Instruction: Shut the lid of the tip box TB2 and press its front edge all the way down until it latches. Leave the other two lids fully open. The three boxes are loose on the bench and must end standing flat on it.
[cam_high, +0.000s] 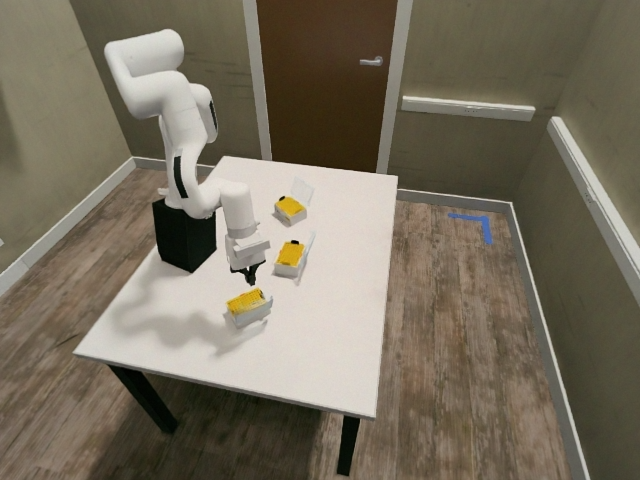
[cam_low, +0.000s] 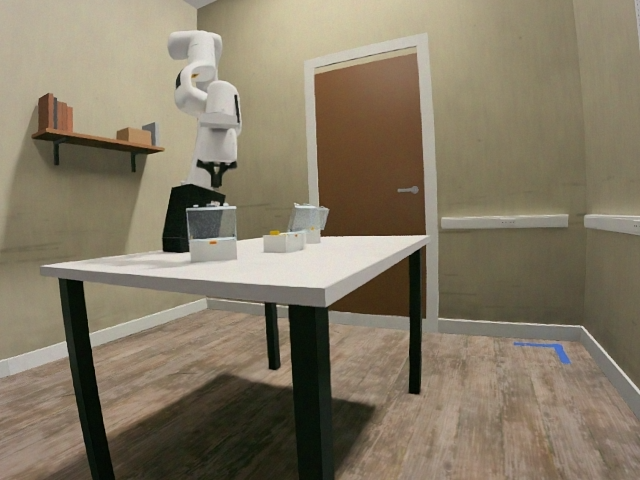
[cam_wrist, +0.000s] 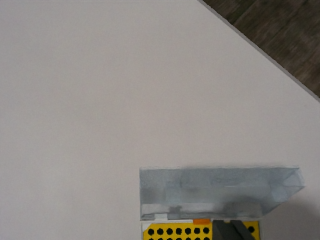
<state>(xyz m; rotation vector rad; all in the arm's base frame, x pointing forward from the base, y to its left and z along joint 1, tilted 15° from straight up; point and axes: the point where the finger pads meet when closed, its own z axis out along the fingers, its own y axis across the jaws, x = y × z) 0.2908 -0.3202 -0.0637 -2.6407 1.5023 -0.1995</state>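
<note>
Now: hand 110 mm above the tip box lid and 30 mm to the left of it.
</note>
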